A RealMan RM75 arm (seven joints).
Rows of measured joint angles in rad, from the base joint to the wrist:
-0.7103 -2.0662 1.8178 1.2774 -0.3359 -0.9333 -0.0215
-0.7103 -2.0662 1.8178 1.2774 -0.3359 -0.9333 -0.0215
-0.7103 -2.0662 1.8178 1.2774 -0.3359 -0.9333 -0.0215
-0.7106 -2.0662 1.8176 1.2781 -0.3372 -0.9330 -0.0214
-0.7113 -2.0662 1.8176 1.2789 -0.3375 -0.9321 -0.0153
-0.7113 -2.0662 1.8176 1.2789 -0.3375 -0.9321 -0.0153
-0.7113 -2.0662 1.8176 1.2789 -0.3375 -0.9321 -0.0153
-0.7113 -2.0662 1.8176 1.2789 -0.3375 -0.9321 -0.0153
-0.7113 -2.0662 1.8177 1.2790 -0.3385 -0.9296 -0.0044
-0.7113 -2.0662 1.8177 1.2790 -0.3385 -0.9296 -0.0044
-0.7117 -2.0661 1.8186 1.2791 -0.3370 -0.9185 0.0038
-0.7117 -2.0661 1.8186 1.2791 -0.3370 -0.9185 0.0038
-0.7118 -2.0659 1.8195 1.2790 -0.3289 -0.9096 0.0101
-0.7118 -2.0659 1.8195 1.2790 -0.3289 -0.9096 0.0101
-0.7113 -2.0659 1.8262 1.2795 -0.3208 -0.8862 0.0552
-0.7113 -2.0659 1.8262 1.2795 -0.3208 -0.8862 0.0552
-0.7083 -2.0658 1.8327 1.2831 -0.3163 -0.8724 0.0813
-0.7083 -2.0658 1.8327 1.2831 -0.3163 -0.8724 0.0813
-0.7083 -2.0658 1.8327 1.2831 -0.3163 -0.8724 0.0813
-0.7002 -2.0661 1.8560 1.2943 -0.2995 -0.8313 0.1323
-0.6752 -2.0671 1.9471 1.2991 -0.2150 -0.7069 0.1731
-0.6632 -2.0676 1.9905 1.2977 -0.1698 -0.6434 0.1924
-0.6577 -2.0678 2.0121 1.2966 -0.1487 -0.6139 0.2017
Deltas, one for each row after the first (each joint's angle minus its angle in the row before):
0.0000 0.0000 0.0000 0.0000 0.0000 0.0000 0.0000
0.0000 0.0000 0.0000 0.0000 0.0000 0.0000 0.0000
-0.0003 0.0000 -0.0002 0.0007 -0.0013 0.0003 0.0001
-0.0007 0.0000 0.0000 0.0008 -0.0003 0.0009 0.0061
0.0000 0.0000 0.0000 0.0000 0.0000 0.0000 0.0000
0.0000 0.0000 0.0000 0.0000 0.0000 0.0000 0.0000
0.0000 0.0000 0.0000 0.0000 0.0000 0.0000 0.0000
0.0000 0.0000 0.0001 0.0001 -0.0010 0.0025 0.0109
0.0000 0.0000 0.0000 0.0000 0.0000 0.0000 0.0000
-0.0004 0.0001 0.0009 0.0001 0.0015 0.0111 0.0082
0.0000 0.0000 0.0000 0.0000 0.0000 0.0000 0.0000
-0.0001 0.0002 0.0009 -0.0001 0.0081 0.0089 0.0063
0.0000 0.0000 0.0000 0.0000 0.0000 0.0000 0.0000
0.0005 0.0000 0.0067 0.0005 0.0081 0.0234 0.0451
0.0000 0.0000 0.0000 0.0000 0.0000 0.0000 0.0000
0.0030 0.0001 0.0065 0.0036 0.0045 0.0138 0.0261
0.0000 0.0000 0.0000 0.0000 0.0000 0.0000 0.0000
0.0000 0.0000 0.0000 0.0000 0.0000 0.0000 0.0000
0.0081 -0.0003 0.0233 0.0112 0.0168 0.0411 0.0510
0.0250 -0.0010 0.0911 0.0048 0.0845 0.1244 0.0408
0.0120 -0.0005 0.0434 -0.0014 0.0452 0.0635 0.0193
0.0055 -0.0002 0.0216 -0.0011 0.0211 0.0295 0.0093

